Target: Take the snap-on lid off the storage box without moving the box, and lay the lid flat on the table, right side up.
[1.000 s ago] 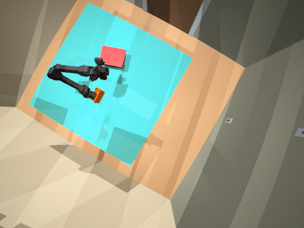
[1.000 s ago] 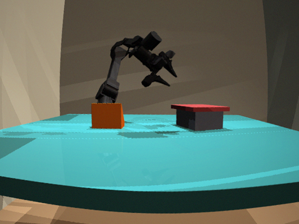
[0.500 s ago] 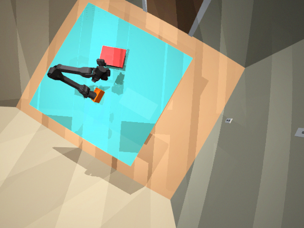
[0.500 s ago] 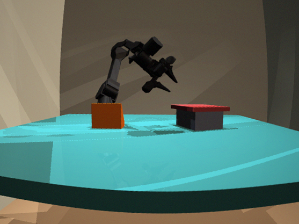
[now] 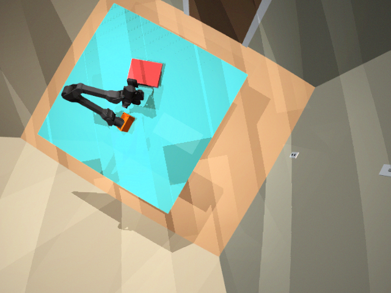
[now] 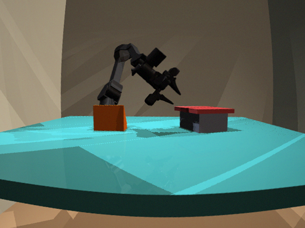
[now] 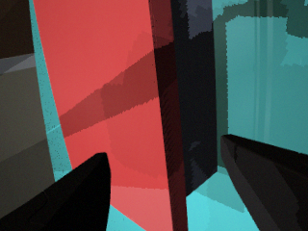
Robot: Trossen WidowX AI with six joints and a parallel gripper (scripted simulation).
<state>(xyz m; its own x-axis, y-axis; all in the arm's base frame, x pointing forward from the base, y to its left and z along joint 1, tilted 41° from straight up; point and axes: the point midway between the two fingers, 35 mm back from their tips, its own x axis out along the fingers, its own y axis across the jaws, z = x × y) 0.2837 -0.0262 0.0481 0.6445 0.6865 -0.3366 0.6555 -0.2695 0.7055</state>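
The lid is 120 mm ahead of my gripper tip, 50 mm to the left of it and 40 mm below it. From my gripper tip the other things lie so: grey storage box: 120 mm ahead, 50 mm to the left, 80 mm below.
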